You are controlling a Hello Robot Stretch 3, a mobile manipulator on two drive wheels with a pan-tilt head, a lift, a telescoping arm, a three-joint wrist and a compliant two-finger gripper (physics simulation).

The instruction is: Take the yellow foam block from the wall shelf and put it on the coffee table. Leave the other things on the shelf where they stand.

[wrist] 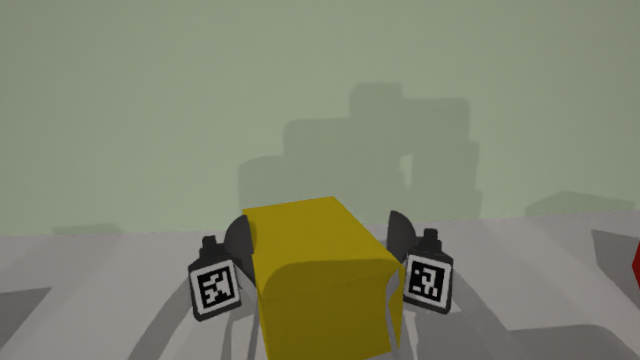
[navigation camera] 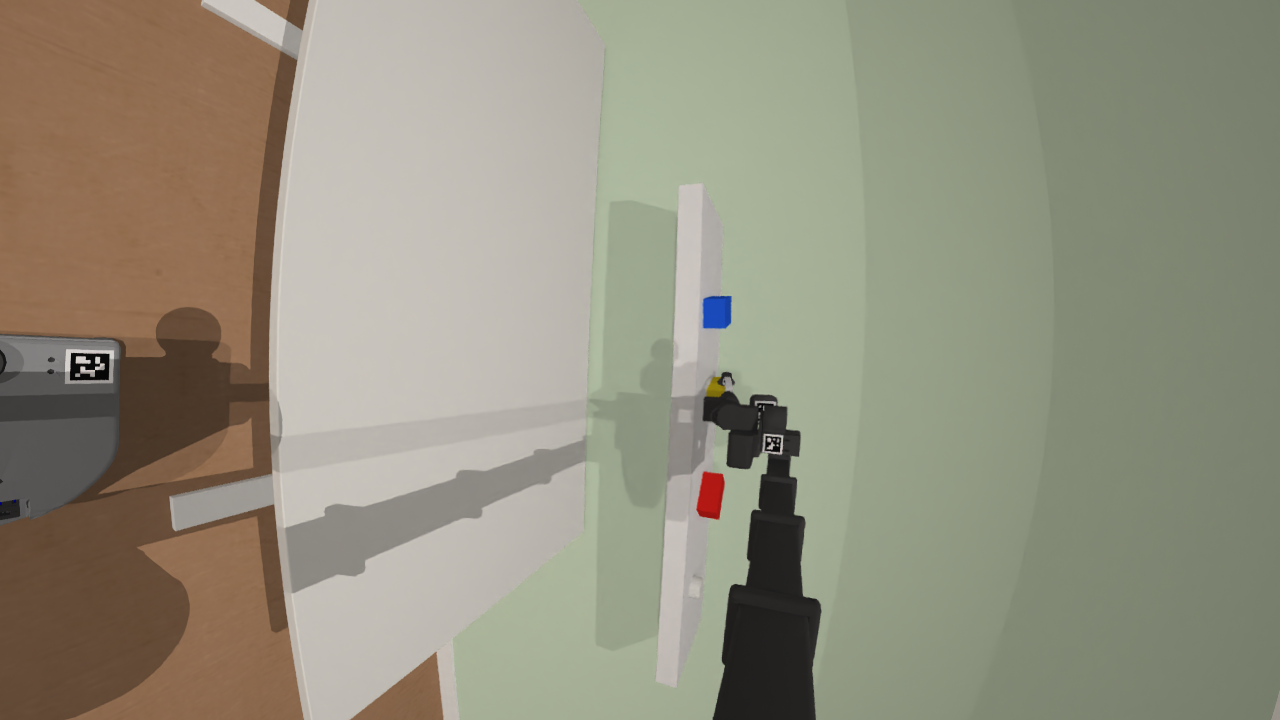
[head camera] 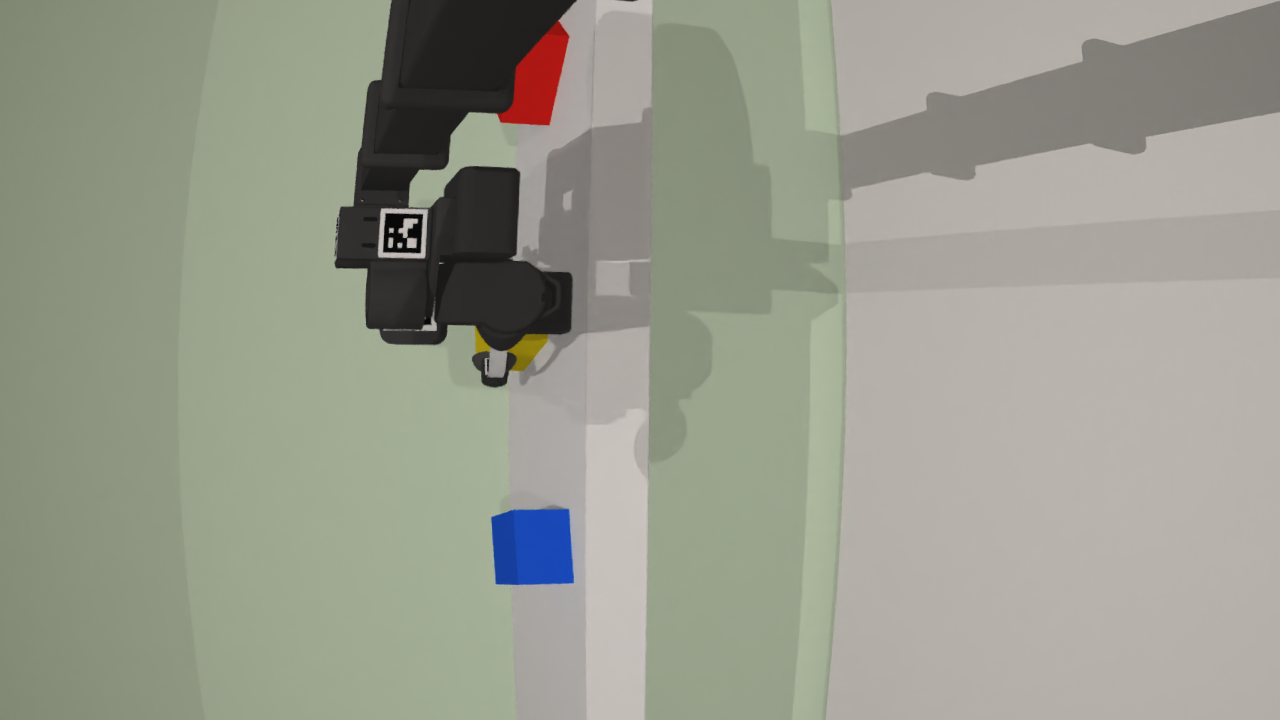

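Frame: origin at the robot's base, x down, y ahead, z right, level; millimetres.
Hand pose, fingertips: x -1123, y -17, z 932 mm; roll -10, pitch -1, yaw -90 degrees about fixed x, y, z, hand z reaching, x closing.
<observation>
After its pixels a point has its place.
The yellow foam block (head camera: 529, 351) {x -1099, y 13, z 891 mm} (navigation camera: 715, 386) {x -1106, y 11, z 886 mm} (wrist: 320, 305) rests on the wall shelf (head camera: 617, 537) {x -1065, y 149, z 747 mm} (navigation camera: 690, 250) {x -1069, y 283, z 742 mm} (wrist: 125, 270), turned slightly askew. My gripper (head camera: 503, 338) {x -1123, y -17, z 932 mm} (navigation camera: 726, 394) {x -1123, y -17, z 932 mm} (wrist: 320, 239) {x -1123, y -17, z 932 mm} is shut on it: in the wrist view the left finger pad presses its left side and the right finger bends around its near right corner. The arm and wrist hide part of the block in the head and navigation views. The coffee table (head camera: 1029, 447) {x -720, y 85, z 663 mm} (navigation camera: 429, 223) {x -720, y 263, z 427 mm} is the wide pale top below the shelf.
On the shelf, a red block (head camera: 541, 80) {x -1107, y -225, z 861 mm} (navigation camera: 710, 495) {x -1116, y -233, z 856 mm} (wrist: 637, 270) stands to one side of the yellow block and a blue block (head camera: 543, 546) {x -1113, y 163, z 784 mm} (navigation camera: 716, 311) {x -1118, y 167, z 783 mm} to the other. A small white object (navigation camera: 694, 586) {x -1101, y -444, z 829 mm} is beyond the red one. The green wall is behind the shelf.
</observation>
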